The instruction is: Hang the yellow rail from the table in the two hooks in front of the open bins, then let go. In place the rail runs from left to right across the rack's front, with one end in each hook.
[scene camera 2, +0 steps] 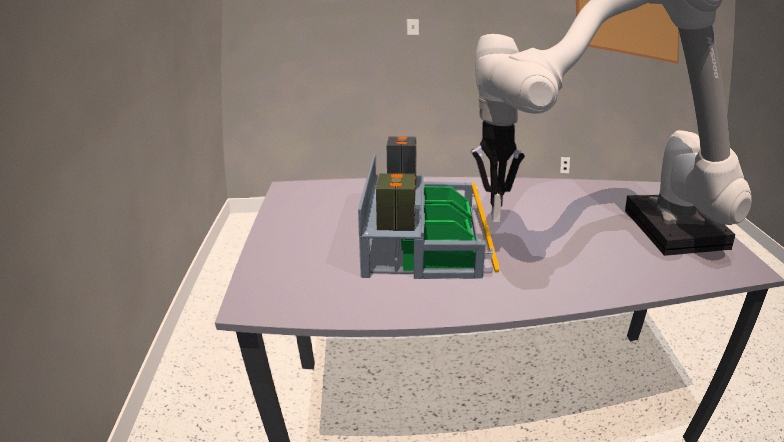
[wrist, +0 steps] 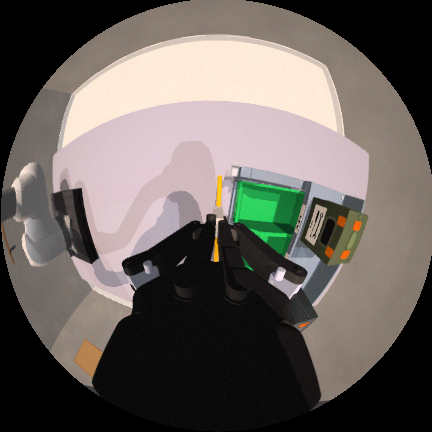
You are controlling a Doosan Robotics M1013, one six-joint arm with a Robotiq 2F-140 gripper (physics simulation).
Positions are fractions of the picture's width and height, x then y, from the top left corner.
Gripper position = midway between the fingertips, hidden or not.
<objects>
My gripper shows in scene camera 2 (0.63, 0.50) and in the wrist view (0.50, 0.49). An olive case shows in scene camera 2 (0.50, 0.44) and in the wrist view (0.77, 0.54). A dark grey case shows in scene camera 2 (0.51, 0.34) and in the wrist view (0.70, 0.73).
</objects>
